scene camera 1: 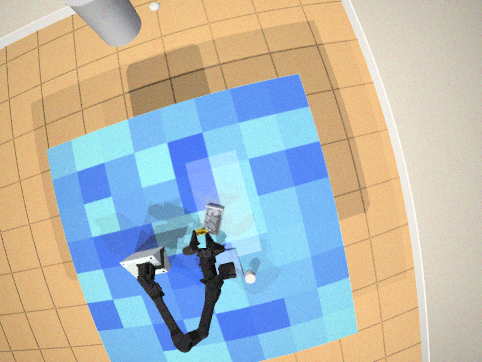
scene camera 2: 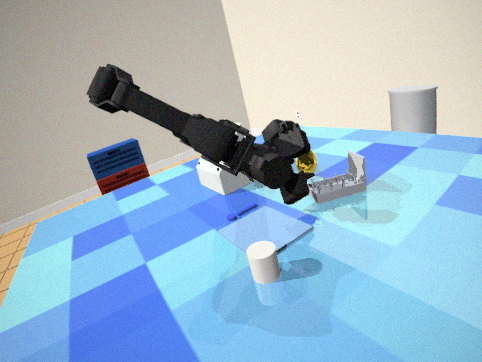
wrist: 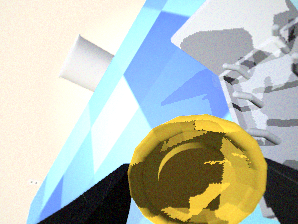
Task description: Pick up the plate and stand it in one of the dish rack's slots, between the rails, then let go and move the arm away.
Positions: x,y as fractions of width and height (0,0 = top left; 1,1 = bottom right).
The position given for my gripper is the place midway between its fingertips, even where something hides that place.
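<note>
I can see a grey dish rack (scene camera 2: 0.74,0.50), and the wrist view shows me the rack (wrist: 0.82,0.23) too. There is a white cylinder (scene camera 2: 0.54,0.71), though in the wrist view the cylinder is out of frame. A pale blue mat (scene camera 2: 0.55,0.62) is here as well. A yellow plate (wrist: 0.68,0.72) is held by my gripper (scene camera 2: 0.64,0.45). I also see my gripper (scene camera 1: 0.42,0.64) in scene camera 1, and the wrist view shows the gripper (wrist: 0.65,0.75) too.
</note>
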